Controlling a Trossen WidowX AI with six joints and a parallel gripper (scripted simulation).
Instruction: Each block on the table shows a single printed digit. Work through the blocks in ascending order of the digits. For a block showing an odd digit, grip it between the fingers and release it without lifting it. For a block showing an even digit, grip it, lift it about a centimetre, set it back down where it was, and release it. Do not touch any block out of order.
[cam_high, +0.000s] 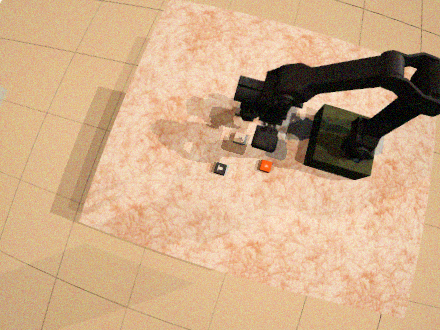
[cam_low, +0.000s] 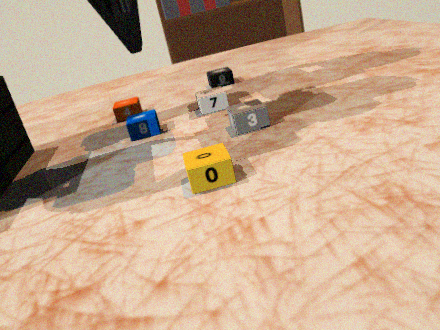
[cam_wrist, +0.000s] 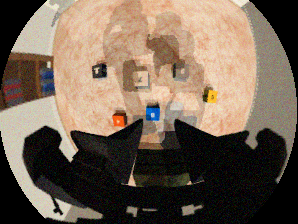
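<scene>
Right now the blue block is 20 mm behind my gripper tip, 10 mm to the left of it and 80 mm below it. The rest, counted from my gripper tip: white block (60 mm ahead, 40 mm to the left, 80 mm below); grey block (90 mm ahead, 50 mm to the right, 80 mm below); orange block (50 mm behind, 90 mm to the left, 80 mm below).
</scene>
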